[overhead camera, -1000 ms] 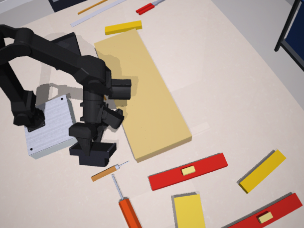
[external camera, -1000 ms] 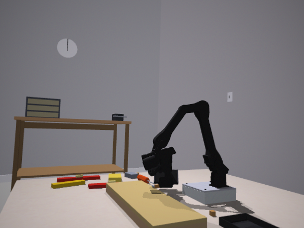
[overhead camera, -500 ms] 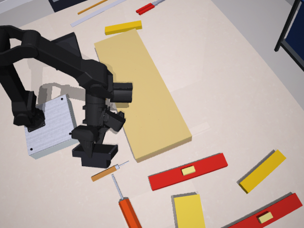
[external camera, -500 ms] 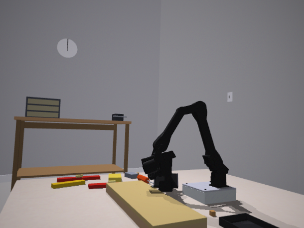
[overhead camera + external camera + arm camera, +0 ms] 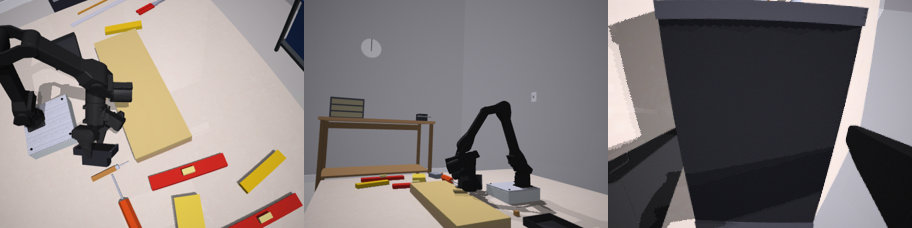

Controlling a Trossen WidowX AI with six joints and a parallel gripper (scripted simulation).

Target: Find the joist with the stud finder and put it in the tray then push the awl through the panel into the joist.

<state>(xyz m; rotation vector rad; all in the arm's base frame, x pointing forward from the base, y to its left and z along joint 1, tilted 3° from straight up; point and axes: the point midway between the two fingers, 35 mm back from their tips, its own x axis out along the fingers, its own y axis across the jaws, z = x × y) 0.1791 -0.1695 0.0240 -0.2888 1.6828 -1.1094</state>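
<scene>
Now: the stud finder 10 mm ahead of my gripper tip, 20 mm to the right of it and 20 mm below it. Also, from my gripper tip: black tray 510 mm to the left, 30 mm below; then orange screwdriver 30 mm ahead, 150 mm to the right, 30 mm below; then ruler 200 mm ahead, 700 mm to the left, 40 mm below.
</scene>
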